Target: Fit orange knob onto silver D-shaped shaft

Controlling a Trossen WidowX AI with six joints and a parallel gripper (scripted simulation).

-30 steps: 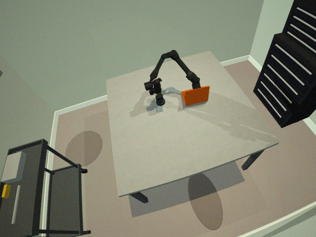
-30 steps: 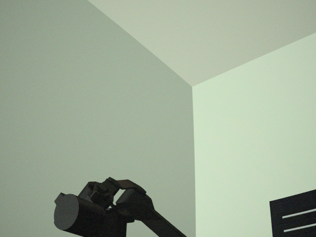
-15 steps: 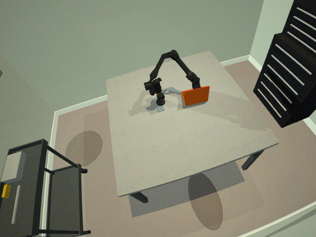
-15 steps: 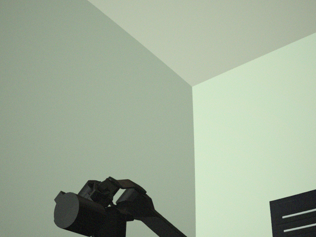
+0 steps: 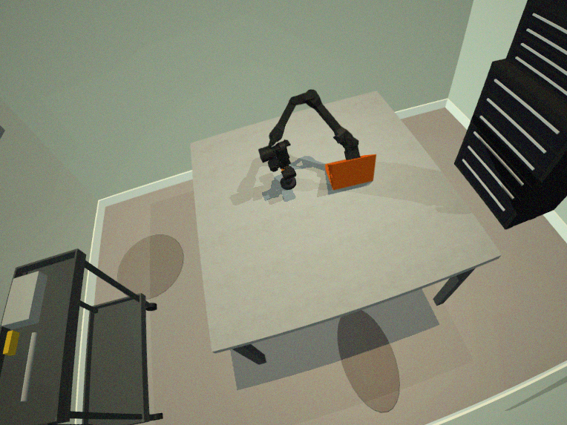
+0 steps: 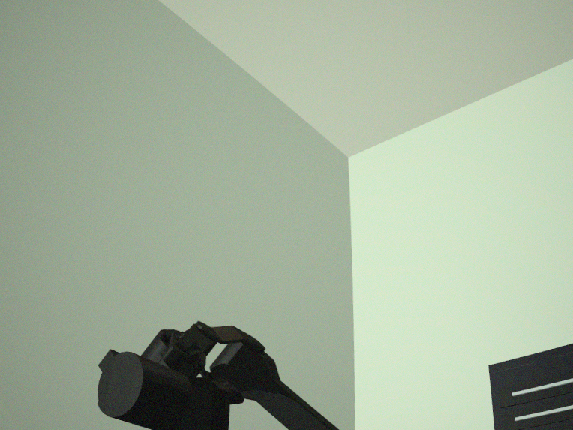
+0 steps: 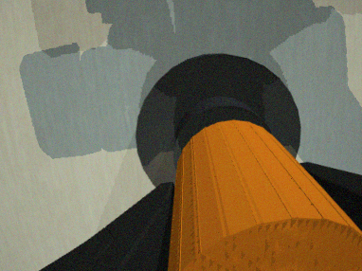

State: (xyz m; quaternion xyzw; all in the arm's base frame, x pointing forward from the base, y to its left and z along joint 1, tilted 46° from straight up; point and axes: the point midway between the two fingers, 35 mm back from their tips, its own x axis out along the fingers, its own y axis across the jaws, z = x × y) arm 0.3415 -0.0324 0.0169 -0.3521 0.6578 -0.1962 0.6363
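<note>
The orange knob lies 3 cm above my gripper tip. The rest, counted from my gripper tip: round black pedestal (4 cm below).
</note>
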